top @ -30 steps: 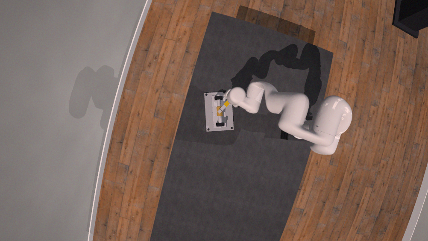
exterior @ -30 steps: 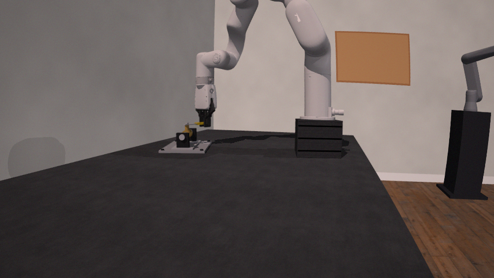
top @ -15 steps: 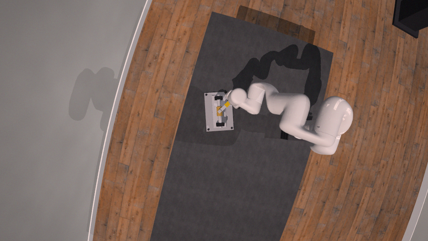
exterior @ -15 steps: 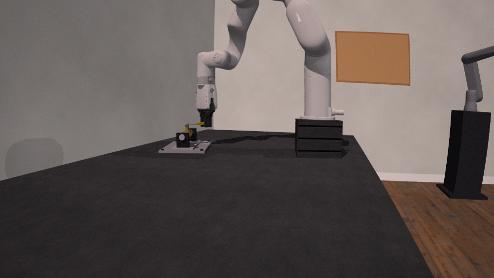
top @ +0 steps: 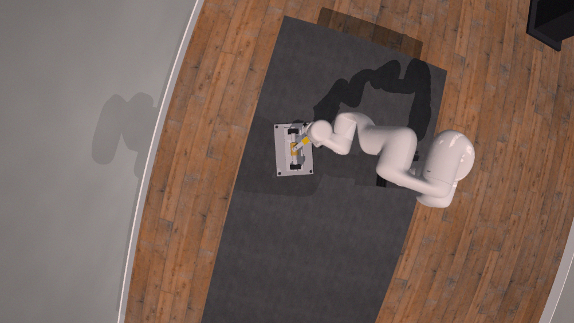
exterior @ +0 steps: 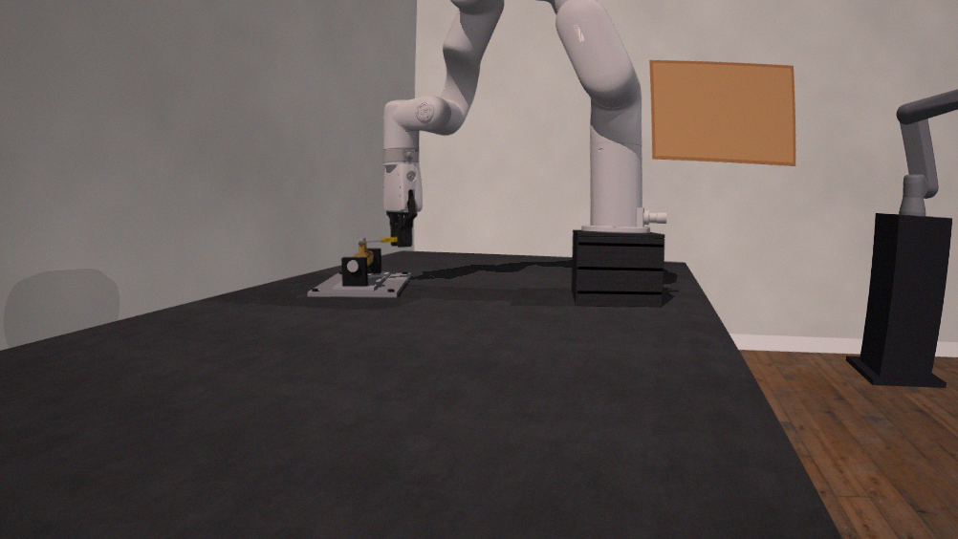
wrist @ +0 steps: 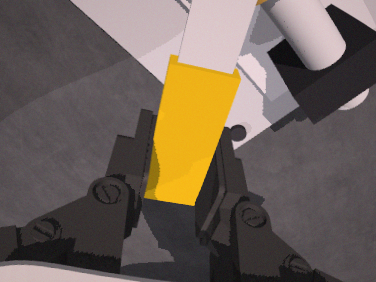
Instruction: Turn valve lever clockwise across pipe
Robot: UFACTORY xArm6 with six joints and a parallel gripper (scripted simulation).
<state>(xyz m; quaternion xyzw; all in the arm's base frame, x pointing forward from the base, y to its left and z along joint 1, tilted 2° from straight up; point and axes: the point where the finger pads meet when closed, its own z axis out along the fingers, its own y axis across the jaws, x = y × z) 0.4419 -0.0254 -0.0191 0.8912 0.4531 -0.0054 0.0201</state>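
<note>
My hand is 3 cm short of the lever and 4 cm to the right of it.
</note>
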